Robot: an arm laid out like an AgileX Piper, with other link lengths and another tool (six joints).
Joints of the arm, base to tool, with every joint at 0 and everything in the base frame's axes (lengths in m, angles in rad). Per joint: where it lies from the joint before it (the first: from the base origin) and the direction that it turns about. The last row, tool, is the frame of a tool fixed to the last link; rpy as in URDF.
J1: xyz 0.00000 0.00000 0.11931 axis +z
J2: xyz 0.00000 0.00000 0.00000 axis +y
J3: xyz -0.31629 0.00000 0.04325 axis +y
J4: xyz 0.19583 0.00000 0.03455 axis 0.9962 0 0.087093
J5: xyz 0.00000 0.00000 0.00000 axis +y
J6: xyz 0.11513 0.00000 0.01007 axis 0.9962 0 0.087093
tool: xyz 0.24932 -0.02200 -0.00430 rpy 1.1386 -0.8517 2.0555
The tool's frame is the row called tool.
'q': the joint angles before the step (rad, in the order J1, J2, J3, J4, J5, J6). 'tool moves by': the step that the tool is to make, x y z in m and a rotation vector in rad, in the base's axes. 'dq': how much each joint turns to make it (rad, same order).
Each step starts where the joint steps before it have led.
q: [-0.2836, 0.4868, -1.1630, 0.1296, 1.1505, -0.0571]
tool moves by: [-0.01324, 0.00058, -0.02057, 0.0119, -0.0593, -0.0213]
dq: [0.0021, -0.1378, 0.1493, -0.0094, -0.0692, 0.0310]
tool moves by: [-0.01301, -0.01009, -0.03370, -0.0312, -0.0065, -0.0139]
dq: [0.0290, -0.1200, 0.1458, -0.0548, -0.0412, 0.0101]
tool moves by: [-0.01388, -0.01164, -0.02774, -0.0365, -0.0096, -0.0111]
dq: [0.0375, -0.1177, 0.1056, -0.0654, -0.0062, 0.0159]
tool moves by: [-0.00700, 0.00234, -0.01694, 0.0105, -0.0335, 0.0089]
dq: [0.0239, -0.1009, 0.0666, -0.0112, 0.0038, 0.0262]
